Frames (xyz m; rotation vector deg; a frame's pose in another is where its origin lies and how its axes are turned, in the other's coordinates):
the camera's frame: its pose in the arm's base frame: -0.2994 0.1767 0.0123 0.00 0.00 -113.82
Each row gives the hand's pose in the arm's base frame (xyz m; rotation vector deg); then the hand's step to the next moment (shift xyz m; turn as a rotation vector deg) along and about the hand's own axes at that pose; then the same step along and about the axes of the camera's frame.
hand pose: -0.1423 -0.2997 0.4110 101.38 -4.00 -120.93
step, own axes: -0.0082 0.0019 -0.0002 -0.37 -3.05 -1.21
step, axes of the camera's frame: -0.0015 0.0012 0.0082 -3.09 -0.90 -0.75
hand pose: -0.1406 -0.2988 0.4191 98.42 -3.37 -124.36
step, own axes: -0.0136 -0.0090 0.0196 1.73 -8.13 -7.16
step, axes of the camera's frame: -0.0006 -0.0203 0.0154 -9.45 0.57 -5.54
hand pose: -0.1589 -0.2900 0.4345 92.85 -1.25 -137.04
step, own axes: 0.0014 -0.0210 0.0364 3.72 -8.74 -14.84
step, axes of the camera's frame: 0.0013 -0.0410 0.0094 -13.01 5.80 -10.37
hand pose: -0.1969 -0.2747 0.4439 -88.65 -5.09 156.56
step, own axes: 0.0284 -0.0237 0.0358 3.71 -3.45 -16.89
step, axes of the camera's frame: -0.0022 -0.0512 -0.0048 -9.04 9.64 -11.68
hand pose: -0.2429 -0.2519 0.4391 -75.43 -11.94 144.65
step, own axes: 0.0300 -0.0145 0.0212 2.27 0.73 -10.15
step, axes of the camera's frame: -0.0088 -0.0378 -0.0075 -2.79 6.37 -7.77
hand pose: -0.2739 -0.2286 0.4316 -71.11 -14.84 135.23
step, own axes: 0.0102 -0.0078 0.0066 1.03 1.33 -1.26
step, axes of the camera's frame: -0.0078 -0.0121 -0.0008 0.62 0.40 -1.97
